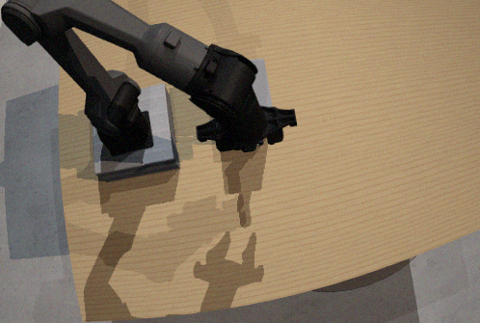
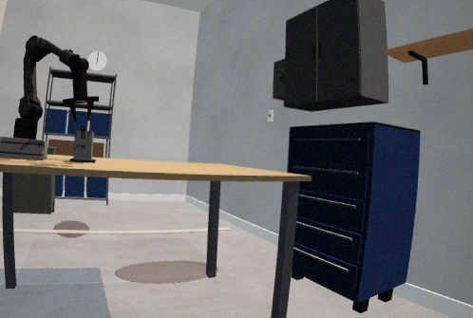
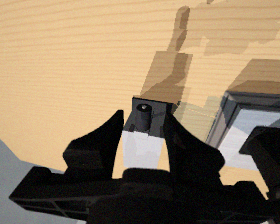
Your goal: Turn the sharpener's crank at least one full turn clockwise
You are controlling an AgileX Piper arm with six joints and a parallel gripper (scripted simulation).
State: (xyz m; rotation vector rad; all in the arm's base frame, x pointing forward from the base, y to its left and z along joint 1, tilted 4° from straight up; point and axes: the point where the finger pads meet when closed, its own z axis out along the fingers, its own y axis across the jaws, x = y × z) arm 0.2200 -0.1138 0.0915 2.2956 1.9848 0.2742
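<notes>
My gripper is now 10 mm short of the crank knob, 20 mm to the right of it and 30 mm above it.
</notes>
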